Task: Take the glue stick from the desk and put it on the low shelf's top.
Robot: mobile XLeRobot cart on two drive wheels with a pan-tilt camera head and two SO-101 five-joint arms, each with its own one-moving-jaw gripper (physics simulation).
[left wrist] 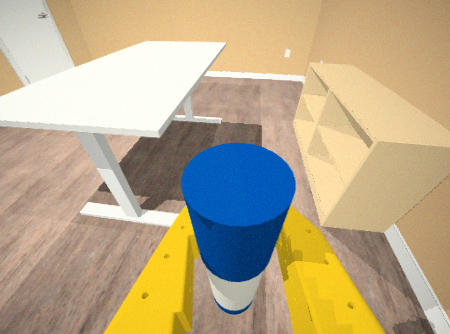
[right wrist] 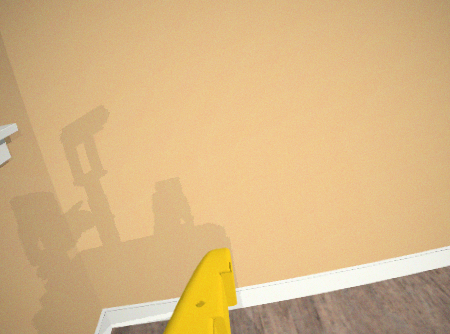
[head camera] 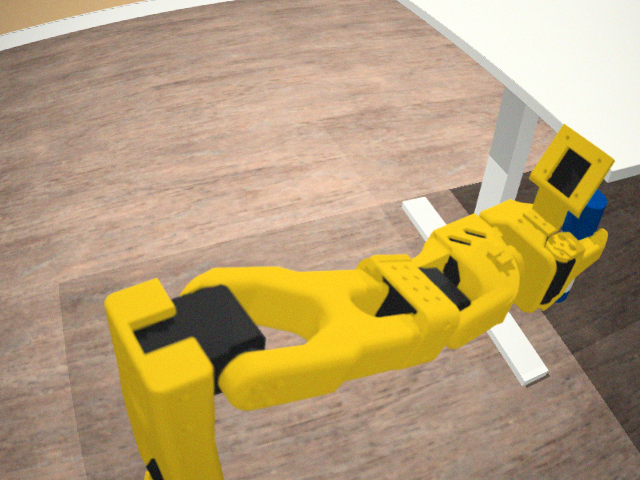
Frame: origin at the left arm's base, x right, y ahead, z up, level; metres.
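Seen in the pictures: left hand, its tool point: [left wrist: 203,210]; right hand, its tool point: [right wrist: 232,268].
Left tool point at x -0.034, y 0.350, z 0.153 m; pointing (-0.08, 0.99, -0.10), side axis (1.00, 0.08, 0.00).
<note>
Offsets run from my left tool point to a thing's top centre. Level surfaces: height alone.
My left gripper [left wrist: 236,275] is shut on the glue stick @[dy -0.011, dx +0.012, dz +0.031 m] [left wrist: 236,217], a white tube with a blue cap, and holds it upright in the air above the floor. In the head view the blue cap @[dy -0.011, dx +0.011, dz +0.031 m] [head camera: 586,213] shows behind the left gripper [head camera: 575,260], just off the corner of the white desk @[dz -0.208 m] [head camera: 557,56]. The left wrist view shows the desk [left wrist: 115,90] ahead at the left and the low shelf @[dz -0.583 m] [left wrist: 364,141], a light wooden unit with open compartments, ahead at the right. Its top is bare. My right gripper [right wrist: 212,290] shows only one jaw and holds nothing.
The desk's white leg and foot [head camera: 503,249] stand on the wooden floor close under my left arm. A darker rug @[dz -0.928 m] [left wrist: 187,151] lies under the desk. The right wrist view faces a tan wall [right wrist: 252,126] with a white baseboard.
</note>
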